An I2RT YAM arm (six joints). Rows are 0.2 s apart.
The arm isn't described. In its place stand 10 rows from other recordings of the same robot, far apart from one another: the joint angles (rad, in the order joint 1, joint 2, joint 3, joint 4, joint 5, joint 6), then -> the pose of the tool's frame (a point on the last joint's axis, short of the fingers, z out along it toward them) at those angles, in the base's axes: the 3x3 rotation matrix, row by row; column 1 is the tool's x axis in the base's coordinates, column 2 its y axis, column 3 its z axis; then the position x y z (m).
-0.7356, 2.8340, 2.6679, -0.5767, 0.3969, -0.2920 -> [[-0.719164 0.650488 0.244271], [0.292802 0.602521 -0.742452], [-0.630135 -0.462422 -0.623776]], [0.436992 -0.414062 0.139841]
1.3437, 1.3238, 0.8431, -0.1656, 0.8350, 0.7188 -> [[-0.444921 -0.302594 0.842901], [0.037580 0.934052 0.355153], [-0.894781 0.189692 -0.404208]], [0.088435 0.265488 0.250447]
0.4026, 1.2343, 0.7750, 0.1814, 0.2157, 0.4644 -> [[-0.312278 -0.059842 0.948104], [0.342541 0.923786 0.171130], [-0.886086 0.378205 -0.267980]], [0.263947 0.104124 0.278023]
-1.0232, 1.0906, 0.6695, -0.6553, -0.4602, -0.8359 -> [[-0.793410 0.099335 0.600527], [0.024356 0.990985 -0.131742], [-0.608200 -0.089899 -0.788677]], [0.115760 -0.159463 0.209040]
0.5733, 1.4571, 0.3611, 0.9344, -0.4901, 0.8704 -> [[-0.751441 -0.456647 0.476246], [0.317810 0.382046 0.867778], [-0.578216 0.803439 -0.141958]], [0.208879 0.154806 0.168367]
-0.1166, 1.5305, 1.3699, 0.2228, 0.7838, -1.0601 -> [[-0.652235 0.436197 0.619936], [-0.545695 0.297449 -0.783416], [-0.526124 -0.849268 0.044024]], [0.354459 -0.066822 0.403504]
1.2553, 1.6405, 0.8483, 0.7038, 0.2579, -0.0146 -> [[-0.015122 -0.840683 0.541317], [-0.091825 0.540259 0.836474], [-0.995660 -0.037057 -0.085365]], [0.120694 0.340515 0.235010]
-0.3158, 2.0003, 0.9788, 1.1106, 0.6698, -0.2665 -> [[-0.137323 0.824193 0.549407], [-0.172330 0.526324 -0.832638], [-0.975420 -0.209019 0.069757]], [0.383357 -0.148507 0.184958]
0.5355, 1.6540, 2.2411, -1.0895, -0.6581, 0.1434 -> [[-0.533446 -0.796646 0.284237], [-0.185042 0.437818 0.879815], [-0.825345 0.416738 -0.380965]], [0.248801 0.172939 0.513062]
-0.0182, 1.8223, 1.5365, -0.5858, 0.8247, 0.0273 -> [[-0.751712 0.505608 0.423426], [0.032214 0.669434 -0.742173], [-0.658705 -0.544260 -0.519509]], [0.400312 -0.033433 0.282560]
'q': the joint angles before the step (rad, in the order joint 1, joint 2, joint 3, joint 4, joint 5, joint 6). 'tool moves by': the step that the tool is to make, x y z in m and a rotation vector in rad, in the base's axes. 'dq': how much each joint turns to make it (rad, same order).
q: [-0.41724, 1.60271, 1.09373, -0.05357, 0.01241, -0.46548]
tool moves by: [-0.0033, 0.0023, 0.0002, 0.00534, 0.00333, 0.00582]
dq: [0.00158, -0.01442, -0.01200, -0.00764, -0.00547, 0.00072]
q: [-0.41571, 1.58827, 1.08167, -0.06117, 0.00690, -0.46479]
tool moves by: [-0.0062, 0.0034, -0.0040, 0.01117, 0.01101, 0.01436]
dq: [0.00020, -0.02054, -0.03165, -0.00348, -0.01502, -0.00285]
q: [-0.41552, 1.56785, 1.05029, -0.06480, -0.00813, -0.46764]
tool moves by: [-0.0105, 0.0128, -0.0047, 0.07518, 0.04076, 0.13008]
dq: [0.00849, -0.03971, -0.03334, -0.07589, -0.12960, -0.02751]
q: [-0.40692, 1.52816, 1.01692, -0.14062, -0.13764, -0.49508]
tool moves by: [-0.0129, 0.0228, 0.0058, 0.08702, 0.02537, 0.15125]
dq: [0.03501, -0.06991, -0.02202, -0.10828, -0.13490, -0.01867]
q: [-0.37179, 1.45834, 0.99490, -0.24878, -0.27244, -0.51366]
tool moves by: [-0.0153, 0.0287, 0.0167, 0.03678, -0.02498, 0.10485]
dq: [0.06524, -0.10544, -0.02572, -0.06622, -0.05803, 0.00736]
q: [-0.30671, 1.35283, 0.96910, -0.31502, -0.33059, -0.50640]
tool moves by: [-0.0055, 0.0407, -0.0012, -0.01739, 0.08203, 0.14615]
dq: [0.13462, -0.03234, -0.00110, -0.11832, 0.01599, -0.03648]
